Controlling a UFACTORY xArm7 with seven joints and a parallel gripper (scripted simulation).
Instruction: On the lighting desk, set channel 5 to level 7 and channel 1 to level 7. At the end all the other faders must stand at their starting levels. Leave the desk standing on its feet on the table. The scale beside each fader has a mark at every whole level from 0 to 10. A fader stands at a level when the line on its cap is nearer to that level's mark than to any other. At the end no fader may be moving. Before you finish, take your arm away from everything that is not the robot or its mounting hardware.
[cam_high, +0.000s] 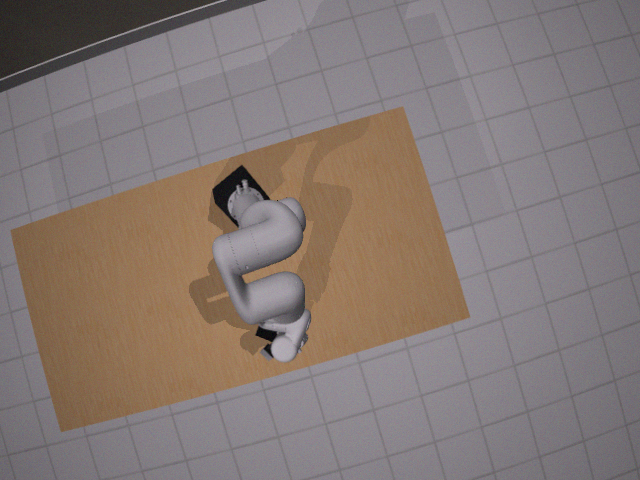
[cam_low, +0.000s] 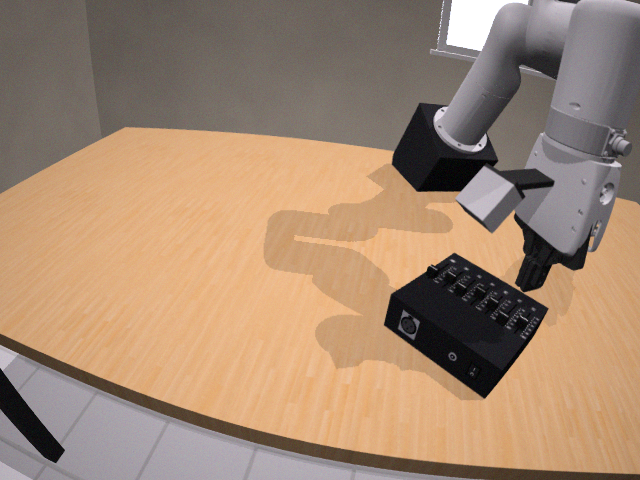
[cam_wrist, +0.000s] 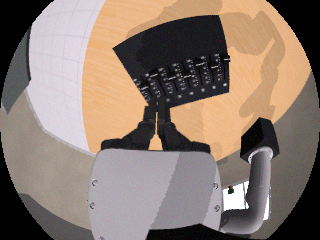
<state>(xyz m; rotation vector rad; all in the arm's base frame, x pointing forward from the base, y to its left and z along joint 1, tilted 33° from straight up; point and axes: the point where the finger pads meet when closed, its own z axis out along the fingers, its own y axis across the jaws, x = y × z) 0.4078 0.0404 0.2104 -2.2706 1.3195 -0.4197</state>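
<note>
The fader lies 20 mm ahead of my hand, 10 mm to the left of it and 50 mm below it.
</note>
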